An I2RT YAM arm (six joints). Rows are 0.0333 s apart.
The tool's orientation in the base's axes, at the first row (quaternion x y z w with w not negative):
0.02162 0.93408 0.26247 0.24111
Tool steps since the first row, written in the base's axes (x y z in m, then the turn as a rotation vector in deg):
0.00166 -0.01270 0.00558 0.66 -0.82 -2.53
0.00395 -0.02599 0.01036 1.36 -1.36 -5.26
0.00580 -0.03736 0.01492 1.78 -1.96 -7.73
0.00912 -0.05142 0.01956 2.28 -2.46 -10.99
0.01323 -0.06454 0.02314 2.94 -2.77 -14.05
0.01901 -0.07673 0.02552 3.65 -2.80 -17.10
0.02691 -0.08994 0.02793 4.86 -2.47 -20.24
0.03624 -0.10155 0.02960 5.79 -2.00 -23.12
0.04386 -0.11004 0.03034 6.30 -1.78 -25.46
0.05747 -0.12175 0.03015 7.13 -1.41 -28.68
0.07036 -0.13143 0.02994 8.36 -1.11 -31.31
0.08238 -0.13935 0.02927 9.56 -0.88 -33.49
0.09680 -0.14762 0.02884 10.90 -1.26 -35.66
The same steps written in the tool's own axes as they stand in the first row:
-0.00604 -0.00829 -0.00949 0.39 -2.03 1.80
-0.01238 -0.01754 -0.01838 0.88 -3.92 3.90
-0.01791 -0.02521 -0.02638 1.50 -5.71 5.65
-0.02522 -0.03528 -0.03506 2.40 -7.82 8.07
-0.03262 -0.04514 -0.04213 3.11 -9.67 10.51
-0.04080 -0.05495 -0.04708 3.82 -11.29 13.10
-0.05104 -0.06580 -0.05157 4.18 -12.68 16.16
-0.06194 -0.07576 -0.05408 4.71 -13.80 18.96
-0.07041 -0.08336 -0.05519 5.32 -14.83 21.05
-0.08430 -0.09472 -0.05438 6.06 -16.19 24.01
-0.09720 -0.10427 -0.05292 6.18 -17.36 26.68
-0.10884 -0.11246 -0.05067 6.12 -18.35 28.97
-0.12276 -0.12104 -0.04766 5.82 -19.88 31.03

